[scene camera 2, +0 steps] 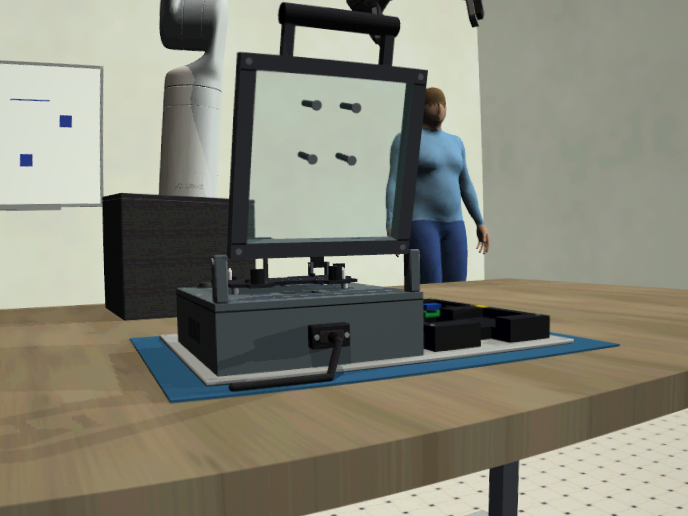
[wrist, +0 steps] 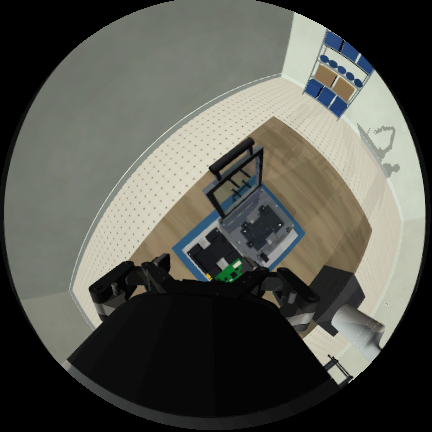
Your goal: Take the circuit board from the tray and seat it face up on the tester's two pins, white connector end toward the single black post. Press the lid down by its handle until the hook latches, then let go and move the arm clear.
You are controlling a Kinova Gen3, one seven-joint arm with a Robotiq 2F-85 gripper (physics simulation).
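Frame: origin at the arm's base, x ahead, y up, z right, level; metres.
Where they show: gripper, fingertip midpoint: [scene camera 2: 427,34] [wrist: 205,263]; arm's base at its link origin: [scene camera 2: 187,198] [wrist: 340,314].
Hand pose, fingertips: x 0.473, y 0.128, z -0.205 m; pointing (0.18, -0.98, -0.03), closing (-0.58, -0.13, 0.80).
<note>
Things, the pixels of their top centre, and the offset from my fingertips. "spot": a spot on its surface instead. Level surfaces: height alone.
- green circuit board at its top centre: [scene camera 2: 409,306] [wrist: 232,275] dx -0.115, dy -0.274, dz -0.022 m
- black tray at a spot on its surface: [scene camera 2: 514,327] spot: dx +0.041, dy -0.281, dz -0.063 m
- dark board nest at its top centre: [scene camera 2: 282,279] [wrist: 262,227] dx -0.034, dy -0.232, dz +0.140 m
- black handle at its top centre: [scene camera 2: 340,9] [wrist: 232,151] dx +0.112, dy -0.026, dz +0.121 m
- blue mat at its surface level: dy -0.299 m
- black cable at a spot on its surface: [scene camera 2: 283,382] spot: dx +0.116, dy -0.296, dz +0.170 m
The green circuit board [scene camera 2: 431,313] [wrist: 229,272] lies in the black tray [scene camera 2: 514,327] [wrist: 201,257]; a white part shows on it in the wrist view, and my gripper hides some of it. The grey tester [scene camera 2: 266,344] [wrist: 287,230] stands beside the tray, with a dark board nest [wrist: 261,227] on top. Its framed clear lid [scene camera 2: 327,248] [wrist: 217,202] stands open and nearly upright, with the black handle [scene camera 2: 338,19] [wrist: 232,156] at its top. My gripper [scene camera 2: 426,24] [wrist: 205,263] is open and empty, high above the tray; the lid handle partly hides it in the scene view.
A blue mat [scene camera 2: 161,372] [wrist: 181,246] lies under the tester and tray. A black cable [scene camera 2: 283,382] leaves the tester's side. The dark arm pedestal [scene camera 2: 144,255] [wrist: 336,295] stands beyond the table. A person [scene camera 2: 439,172] stands in the background.
</note>
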